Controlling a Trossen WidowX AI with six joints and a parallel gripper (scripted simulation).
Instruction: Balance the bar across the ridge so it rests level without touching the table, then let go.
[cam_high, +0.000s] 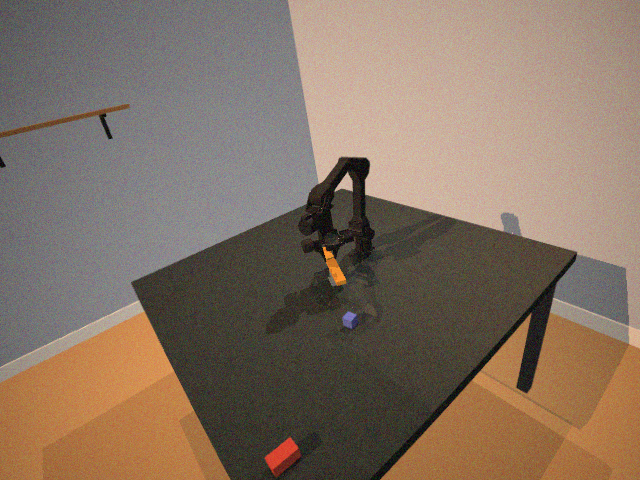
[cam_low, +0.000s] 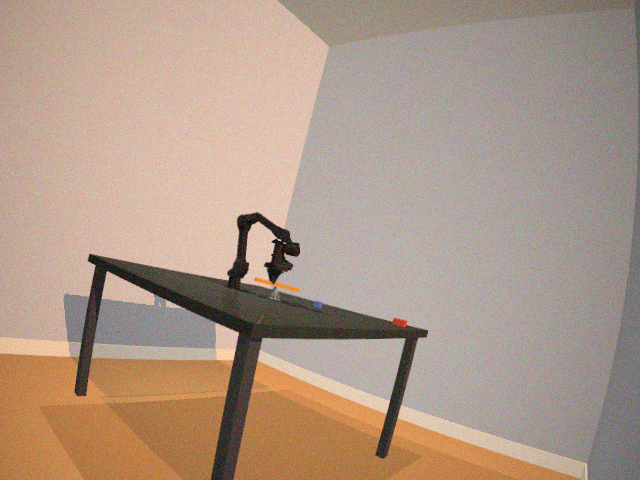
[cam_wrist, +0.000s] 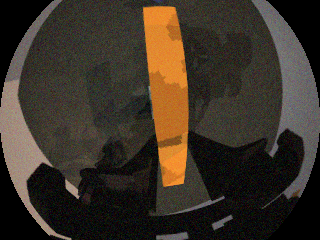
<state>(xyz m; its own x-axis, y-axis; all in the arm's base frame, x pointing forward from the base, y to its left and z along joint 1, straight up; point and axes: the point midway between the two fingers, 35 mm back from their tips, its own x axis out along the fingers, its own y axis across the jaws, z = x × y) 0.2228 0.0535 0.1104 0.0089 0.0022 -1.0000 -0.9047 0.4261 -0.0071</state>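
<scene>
Right now my gripper tip is 1 cm short of the orange bar and 3 cm to the right of it. From my gripper tip the other things lie so: red block 52 cm ahead, 45 cm to the left, 6 cm below; then blue cube 13 cm ahead, 24 cm to the left, 6 cm below.
</scene>
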